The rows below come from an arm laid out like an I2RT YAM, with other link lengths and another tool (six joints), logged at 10 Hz.
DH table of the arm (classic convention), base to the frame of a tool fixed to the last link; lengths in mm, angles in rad. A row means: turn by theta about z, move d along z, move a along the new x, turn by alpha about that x. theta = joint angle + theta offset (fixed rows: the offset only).
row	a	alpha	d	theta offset
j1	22	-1.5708	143.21	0
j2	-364.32	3.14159	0	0
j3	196.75	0	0	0.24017
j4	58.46	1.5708	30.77	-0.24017
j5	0	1.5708	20.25	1.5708
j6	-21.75	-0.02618	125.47	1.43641
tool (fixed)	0	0	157.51	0
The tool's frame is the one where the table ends.
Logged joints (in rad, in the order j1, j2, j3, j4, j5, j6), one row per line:
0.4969 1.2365 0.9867 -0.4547 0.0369 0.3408
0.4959 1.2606 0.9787 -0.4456 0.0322 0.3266
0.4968 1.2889 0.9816 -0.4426 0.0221 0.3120
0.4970 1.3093 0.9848 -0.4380 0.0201 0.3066
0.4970 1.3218 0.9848 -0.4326 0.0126 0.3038
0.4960 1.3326 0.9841 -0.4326 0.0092 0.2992
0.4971 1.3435 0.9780 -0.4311 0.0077 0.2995
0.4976 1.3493 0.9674 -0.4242 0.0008 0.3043
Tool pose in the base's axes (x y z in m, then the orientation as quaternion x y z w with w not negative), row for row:
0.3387 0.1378 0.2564 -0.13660 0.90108 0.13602 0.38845
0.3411 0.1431 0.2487 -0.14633 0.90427 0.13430 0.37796
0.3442 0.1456 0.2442 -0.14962 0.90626 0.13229 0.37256
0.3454 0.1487 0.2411 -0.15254 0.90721 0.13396 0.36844
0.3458 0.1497 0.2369 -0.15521 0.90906 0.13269 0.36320
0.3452 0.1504 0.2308 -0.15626 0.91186 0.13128 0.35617
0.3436 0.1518 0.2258 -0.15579 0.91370 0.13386 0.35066
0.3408 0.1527 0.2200 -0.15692 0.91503 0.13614 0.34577
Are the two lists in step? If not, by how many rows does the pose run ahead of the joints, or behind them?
The pose runs 1 row ahead of the joints: the pose in row i belongs to the joints in row i + 1.
